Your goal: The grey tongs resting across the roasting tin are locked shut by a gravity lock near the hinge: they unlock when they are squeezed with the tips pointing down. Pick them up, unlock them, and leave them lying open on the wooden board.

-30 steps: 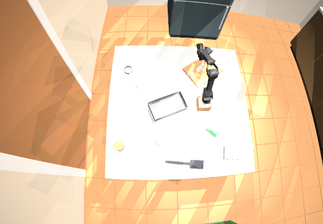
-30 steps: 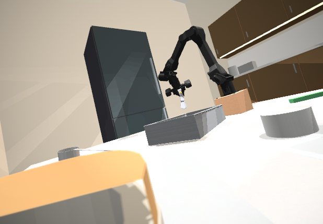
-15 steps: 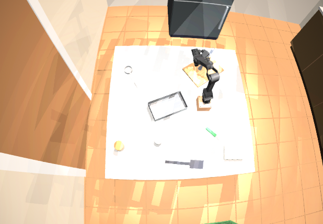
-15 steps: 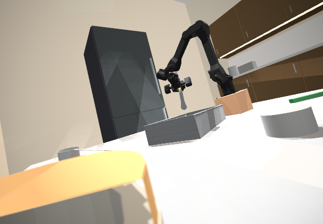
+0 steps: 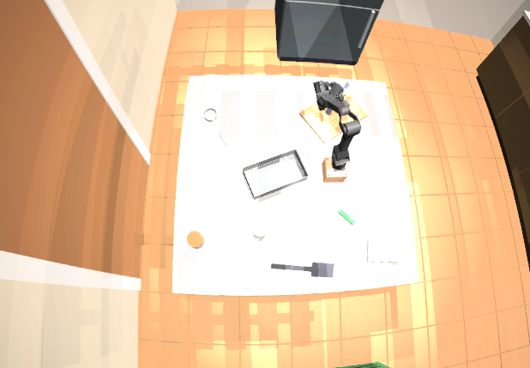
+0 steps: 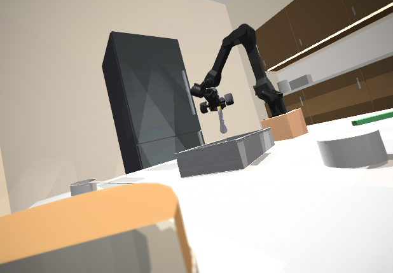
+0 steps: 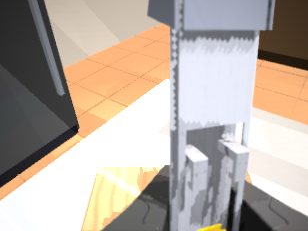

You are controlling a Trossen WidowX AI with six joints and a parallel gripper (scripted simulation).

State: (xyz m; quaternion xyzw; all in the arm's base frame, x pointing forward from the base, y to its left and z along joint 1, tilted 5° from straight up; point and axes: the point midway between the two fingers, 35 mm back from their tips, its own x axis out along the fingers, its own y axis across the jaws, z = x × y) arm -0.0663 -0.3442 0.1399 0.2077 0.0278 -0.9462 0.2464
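The yellow lock piece lies 30 mm ahead of my gripper tip, 20 mm to the left of it and 10 mm above it. From my gripper tip the other things lie so: roasting tin: 410 mm ahead, 350 mm to the left, 190 mm below; then green-handled tool: 660 mm to the left, 210 mm below, 40 mm ahead; then wooden board: 210 mm below.
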